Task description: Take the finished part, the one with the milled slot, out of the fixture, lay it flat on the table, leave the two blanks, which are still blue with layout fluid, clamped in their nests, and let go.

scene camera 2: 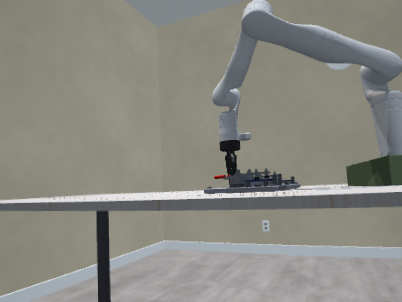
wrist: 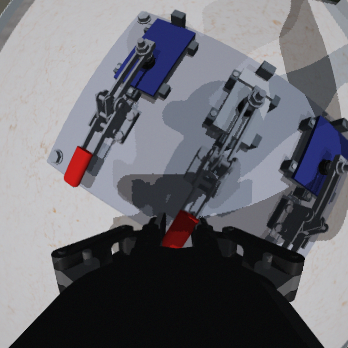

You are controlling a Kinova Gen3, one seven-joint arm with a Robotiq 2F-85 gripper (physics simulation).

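Where they show: gripper, fingertip midpoint: [wrist: 177, 221]; arm's base, origin of the base link: [scene camera 2: 398, 158].
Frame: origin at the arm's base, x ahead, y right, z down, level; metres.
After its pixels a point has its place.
The finished part [wrist: 226, 111] @[x 0.412, y -0.008, z 0.035 m], a light grey block, sits in the middle nest of the grey fixture plate [wrist: 150, 130] @[x 0.459, y 0.050, z 0.061 m] [scene camera 2: 215, 190] @[x 0.513, y -0.198, z 0.067 m]; the middle toggle clamp's arm lies across it, its spindle above it, partly hiding the slot. Two blue blanks [wrist: 172, 55] @[x 0.379, y 0.068, z 0.045 m] [wrist: 311, 155] @[x 0.397, y -0.111, z 0.040 m] sit in the outer nests under their clamps. My gripper [wrist: 177, 221] @[x 0.527, y -0.023, z 0.053 m] [scene camera 2: 231, 172] points down at the fixture's handle side, shut on the red handle [wrist: 179, 231] @[x 0.522, y -0.022, z 0.014 m] of the middle clamp, with one finger on each side of it. In the scene view the fingertips are small and dark against the clamps.
The left clamp's red handle [wrist: 77, 166] @[x 0.523, y 0.084, z 0.024 m] lies low beside the plate's edge. The right clamp [wrist: 295, 220] @[x 0.466, y -0.122, z 0.031 m] stands close to my gripper's right side; its handle is hidden. Nest posts and bolts stick up from the plate. A green block [scene camera 2: 370, 171] @[x 0.080, y -0.056, z 0.034 m] stands under the arm's base on the table [scene camera 2: 125, 200] @[x 0.594, y -0.510, z 0.076 m].
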